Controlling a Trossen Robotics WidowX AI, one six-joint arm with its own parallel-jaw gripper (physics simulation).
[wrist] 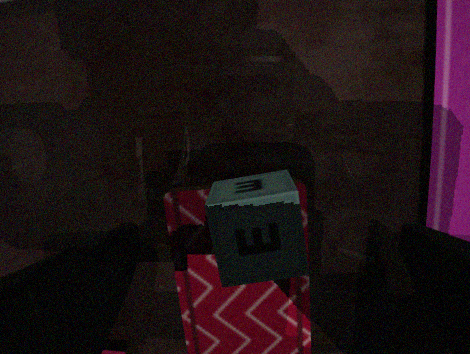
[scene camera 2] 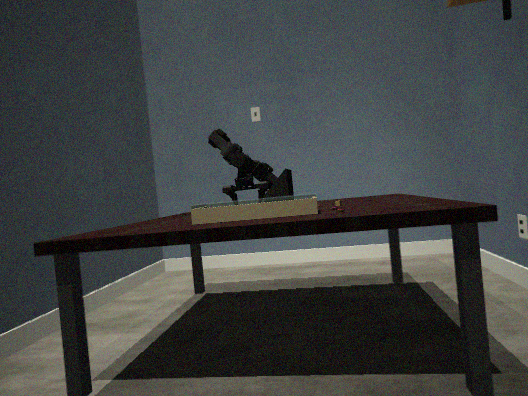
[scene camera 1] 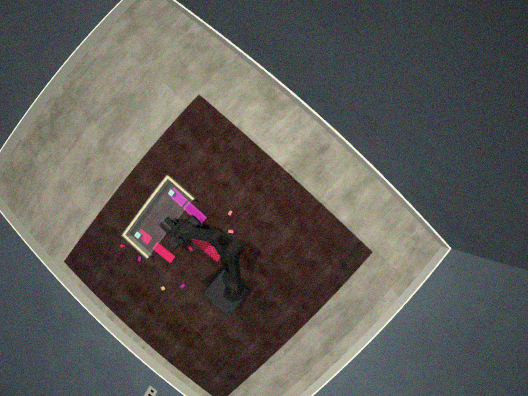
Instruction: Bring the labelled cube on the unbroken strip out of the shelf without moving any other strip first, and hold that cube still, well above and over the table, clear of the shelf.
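The unbroken strip, red with pale zigzags (scene camera 1: 206, 249) (wrist: 235, 320), lies on the table outside the shelf's open side. Its pale teal cube (wrist: 260, 240), marked with a dark E-like letter, sits on the strip's far end in the wrist view. In scene camera 1 the arm hides this cube. My gripper (scene camera 1: 185, 231) (scene camera 2: 247, 194) (wrist: 269, 236) is open and low, pointing down, its dark fingers apart on either side of the cube. The cream-walled shelf (scene camera 1: 145, 205) (scene camera 2: 255, 210) holds two other pale cubes, one at each end.
A magenta strip in two pieces (scene camera 1: 196, 212) (wrist: 447, 150) lies on one side, and a pink-red strip in two pieces (scene camera 1: 164, 252) on the other. Both reach out of the shelf. Several small coloured bits, such as an orange one (scene camera 1: 163, 288), lie around on the table (scene camera 1: 280, 225).
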